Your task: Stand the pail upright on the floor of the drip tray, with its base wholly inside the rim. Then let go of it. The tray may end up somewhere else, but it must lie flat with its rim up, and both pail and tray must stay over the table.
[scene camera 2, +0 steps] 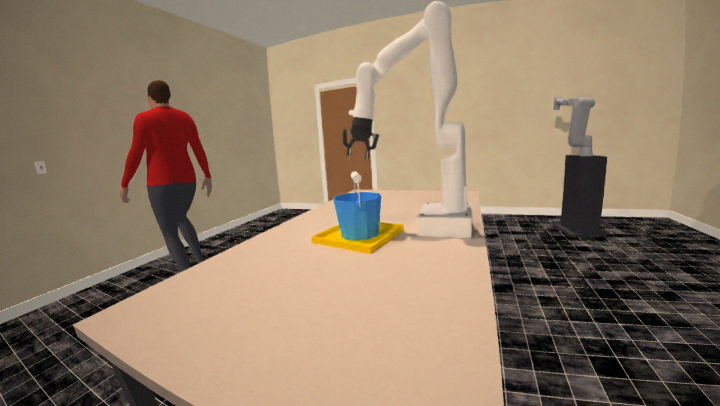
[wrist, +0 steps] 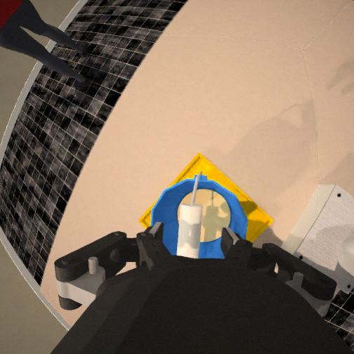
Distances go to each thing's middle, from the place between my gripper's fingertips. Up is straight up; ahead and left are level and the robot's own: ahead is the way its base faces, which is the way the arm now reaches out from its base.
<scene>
I see the yellow drip tray point(scene camera 2: 332, 237) 50 mm to the left of my hand and 280 mm below it.
</scene>
